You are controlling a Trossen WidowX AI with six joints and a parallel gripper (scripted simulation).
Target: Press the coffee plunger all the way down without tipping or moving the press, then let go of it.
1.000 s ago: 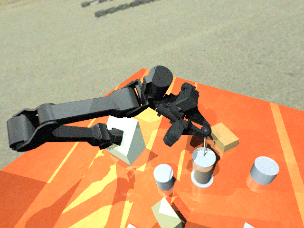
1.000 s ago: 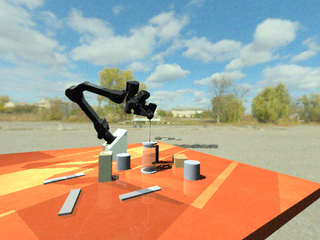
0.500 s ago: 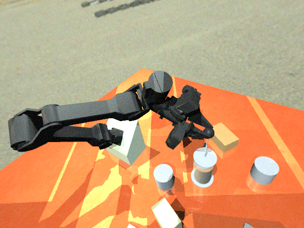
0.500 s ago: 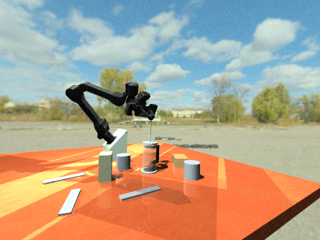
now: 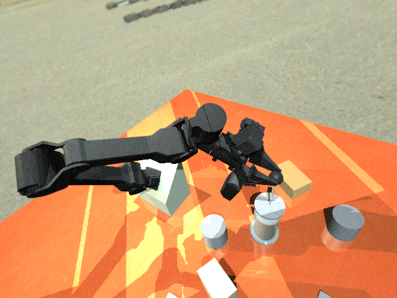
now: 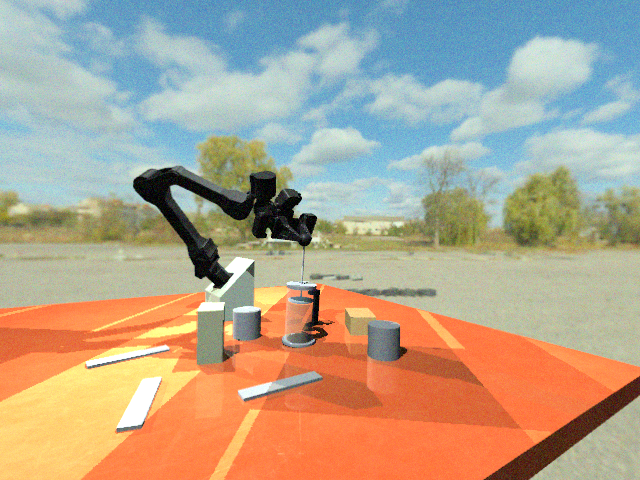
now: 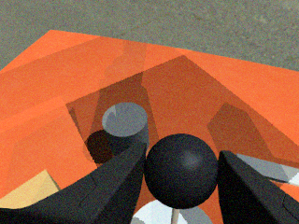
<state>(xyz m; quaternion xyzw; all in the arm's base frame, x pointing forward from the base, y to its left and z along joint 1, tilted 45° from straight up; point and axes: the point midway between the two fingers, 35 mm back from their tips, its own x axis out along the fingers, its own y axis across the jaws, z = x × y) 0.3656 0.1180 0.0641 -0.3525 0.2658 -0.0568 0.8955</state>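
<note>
Now: the coffee press 130 mm below my gripper tip, 20 mm behind it and 10 mm to the left of it. The rest, counted from my gripper tip: pale block (210 mm to the right, 200 mm below, 60 mm behind).
</note>
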